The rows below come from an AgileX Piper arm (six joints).
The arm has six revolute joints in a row. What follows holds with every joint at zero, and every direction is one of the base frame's. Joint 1 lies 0.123 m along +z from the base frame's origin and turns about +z. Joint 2 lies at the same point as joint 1 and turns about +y. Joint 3 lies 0.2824 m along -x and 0.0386 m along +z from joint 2 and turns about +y. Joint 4 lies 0.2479 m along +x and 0.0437 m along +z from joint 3 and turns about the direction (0.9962, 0, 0.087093). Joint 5 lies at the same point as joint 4 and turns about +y. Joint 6 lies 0.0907 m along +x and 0.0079 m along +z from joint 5 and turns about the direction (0.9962, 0, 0.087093). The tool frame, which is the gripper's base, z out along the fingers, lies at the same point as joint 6; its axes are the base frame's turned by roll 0, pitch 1.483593 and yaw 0 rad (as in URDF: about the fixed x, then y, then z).
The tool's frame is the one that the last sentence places.
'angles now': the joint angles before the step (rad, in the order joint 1, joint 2, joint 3, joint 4, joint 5, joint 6). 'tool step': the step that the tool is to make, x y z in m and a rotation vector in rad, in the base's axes. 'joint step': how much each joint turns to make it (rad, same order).
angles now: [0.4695 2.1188 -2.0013 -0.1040 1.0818 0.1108]
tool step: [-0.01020 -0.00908 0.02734 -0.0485 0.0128 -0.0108]
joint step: [0.0000 -0.0364 -0.0508 -0.0356 0.1210 -0.0049]
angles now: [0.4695 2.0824 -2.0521 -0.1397 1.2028 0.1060]
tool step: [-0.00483 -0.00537 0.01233 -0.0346 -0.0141 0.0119]
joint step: [0.0000 -0.0233 -0.0089 -0.0290 0.0327 -0.0211]
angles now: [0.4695 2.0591 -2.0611 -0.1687 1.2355 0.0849]
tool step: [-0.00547 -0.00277 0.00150 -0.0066 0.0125 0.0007]
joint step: [0.0000 -0.0226 0.0295 0.0005 0.0071 -0.0020]
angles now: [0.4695 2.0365 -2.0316 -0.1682 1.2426 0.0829]
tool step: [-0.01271 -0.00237 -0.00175 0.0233 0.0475 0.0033]
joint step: [0.0000 -0.0458 0.0750 0.0427 0.0026 -0.0008]
